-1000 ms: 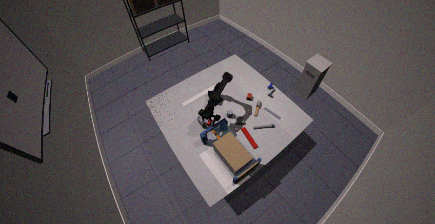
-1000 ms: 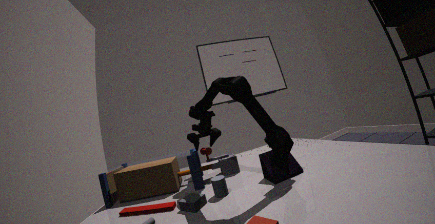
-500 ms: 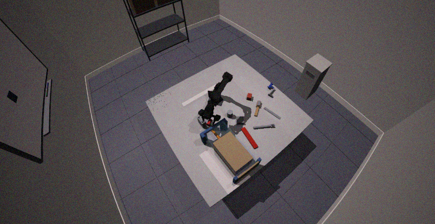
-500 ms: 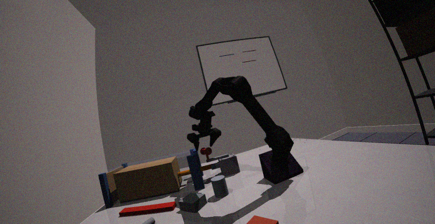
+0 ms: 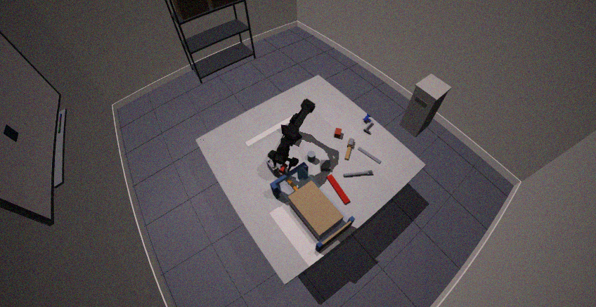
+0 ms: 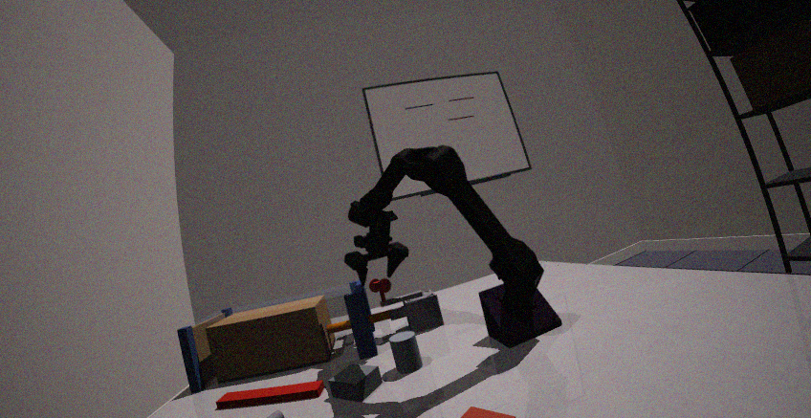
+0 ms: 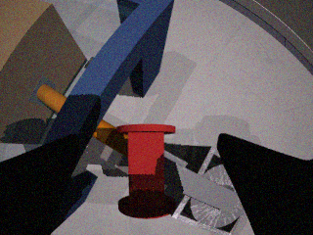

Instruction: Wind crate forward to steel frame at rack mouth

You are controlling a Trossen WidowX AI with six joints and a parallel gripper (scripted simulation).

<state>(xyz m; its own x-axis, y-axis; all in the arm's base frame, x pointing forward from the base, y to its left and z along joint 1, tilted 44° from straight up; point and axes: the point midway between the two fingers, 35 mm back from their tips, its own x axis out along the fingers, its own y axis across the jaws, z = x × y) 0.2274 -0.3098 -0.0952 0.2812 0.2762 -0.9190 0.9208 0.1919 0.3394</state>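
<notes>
The winch handle with red knob lies 60 mm below my gripper tip, 40 mm behind it and 20 mm to the left of it. Round my gripper tip: grey block 280 mm to the left, 140 mm below, 130 mm ahead; then blue frame 50 mm below, 50 mm ahead, 10 mm to the left; then grey winch 130 mm below, 120 mm behind, 20 mm to the left.
</notes>
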